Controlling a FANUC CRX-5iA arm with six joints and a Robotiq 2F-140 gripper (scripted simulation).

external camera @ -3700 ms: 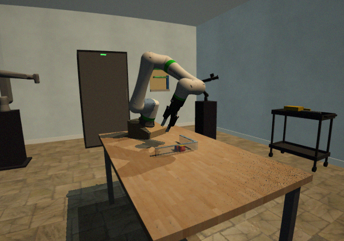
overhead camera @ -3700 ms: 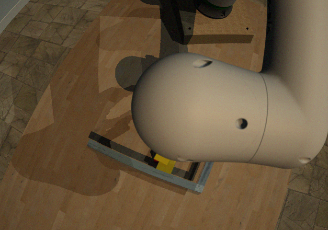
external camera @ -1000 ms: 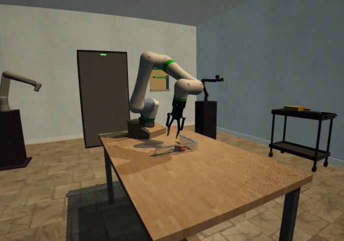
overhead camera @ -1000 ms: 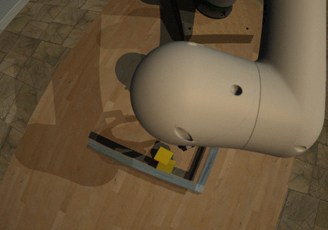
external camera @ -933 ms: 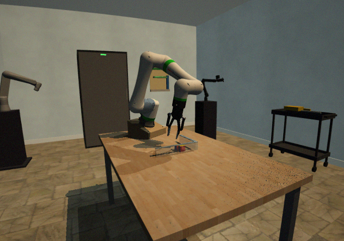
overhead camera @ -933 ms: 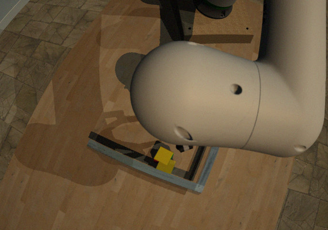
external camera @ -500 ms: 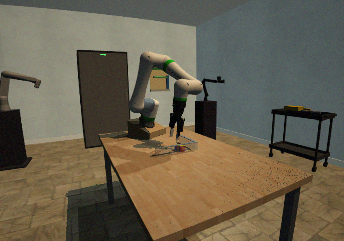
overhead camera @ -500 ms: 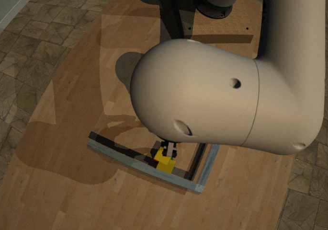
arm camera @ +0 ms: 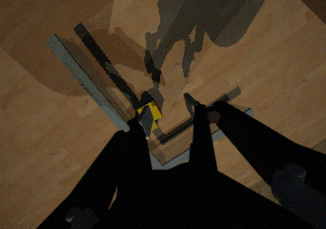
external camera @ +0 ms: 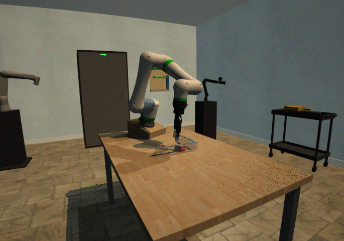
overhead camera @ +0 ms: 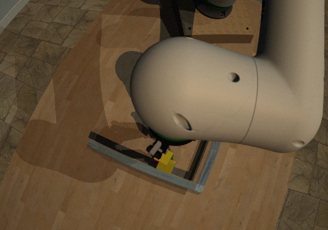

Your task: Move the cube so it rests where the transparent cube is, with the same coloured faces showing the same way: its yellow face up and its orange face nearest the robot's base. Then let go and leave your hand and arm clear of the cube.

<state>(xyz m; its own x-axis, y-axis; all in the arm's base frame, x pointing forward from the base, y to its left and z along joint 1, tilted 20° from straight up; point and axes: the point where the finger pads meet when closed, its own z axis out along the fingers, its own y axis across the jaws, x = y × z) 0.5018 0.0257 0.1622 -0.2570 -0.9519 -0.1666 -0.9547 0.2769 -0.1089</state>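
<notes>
Now: hand 6 cm short of the transparent cube, 1 cm to the right of it and 8 cm above it. The rest, counted from my hand: grey frame: 3 cm behind, 11 cm to the left, 6 cm below.
</notes>
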